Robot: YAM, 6 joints.
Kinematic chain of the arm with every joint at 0, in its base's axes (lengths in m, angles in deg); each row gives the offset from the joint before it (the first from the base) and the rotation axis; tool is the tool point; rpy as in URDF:
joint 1: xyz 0 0 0.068 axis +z
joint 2: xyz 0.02 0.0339 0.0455 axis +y
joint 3: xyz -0.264 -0.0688 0 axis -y
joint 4: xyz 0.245 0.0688 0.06 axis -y
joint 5: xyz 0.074 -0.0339 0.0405 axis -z
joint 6: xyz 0.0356 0 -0.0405 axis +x
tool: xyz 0 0 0 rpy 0 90 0
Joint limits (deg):
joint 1: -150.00..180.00
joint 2: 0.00..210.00
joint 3: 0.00..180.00
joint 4: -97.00..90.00
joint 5: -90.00..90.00
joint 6: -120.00..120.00
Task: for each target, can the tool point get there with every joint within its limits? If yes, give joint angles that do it. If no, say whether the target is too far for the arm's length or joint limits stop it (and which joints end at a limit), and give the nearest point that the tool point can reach.
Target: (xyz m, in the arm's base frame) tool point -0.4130 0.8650 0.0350
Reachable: no: too far | nearest point -0.2773 0.5809 0.0613 | short by 0.316 m
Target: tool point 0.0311 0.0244 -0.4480
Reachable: no: joint limits stop it (at a limit: joint 2) | nearest point 0.0710 0.0557 -0.3438 | short by 0.116 m
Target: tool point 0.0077 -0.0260 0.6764
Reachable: yes | joints 70.99 67.24 148.27 -41.00 26.28 100.24
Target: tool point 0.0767 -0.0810 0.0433
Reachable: yes | joints -41.22 96.24 15.90 -30.17 16.95 -97.35
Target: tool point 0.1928 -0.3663 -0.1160
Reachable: yes | joints -65.67 159.98 78.73 20.45 -44.14 -20.65
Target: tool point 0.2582 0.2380 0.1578
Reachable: yes | joints 37.99 104.28 44.22 42.18 -53.52 -59.68
